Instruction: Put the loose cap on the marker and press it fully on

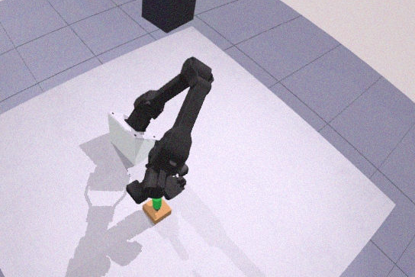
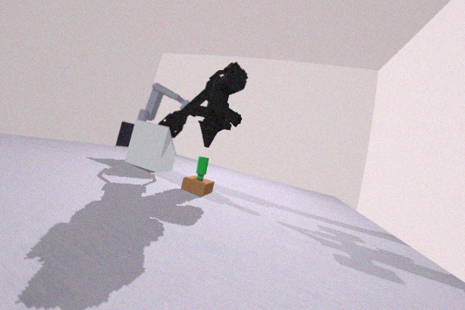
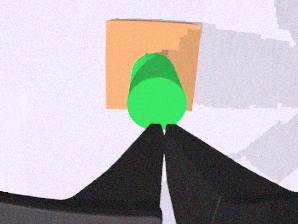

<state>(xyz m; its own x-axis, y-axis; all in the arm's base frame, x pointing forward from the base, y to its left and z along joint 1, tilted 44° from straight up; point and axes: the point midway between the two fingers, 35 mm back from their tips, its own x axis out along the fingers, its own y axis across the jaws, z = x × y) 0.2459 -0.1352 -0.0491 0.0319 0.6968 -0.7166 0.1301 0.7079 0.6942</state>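
Right now the green cap is 50 mm below my gripper tip. Also, from my gripper tip: holder block (110 mm below); marker (60 mm below).
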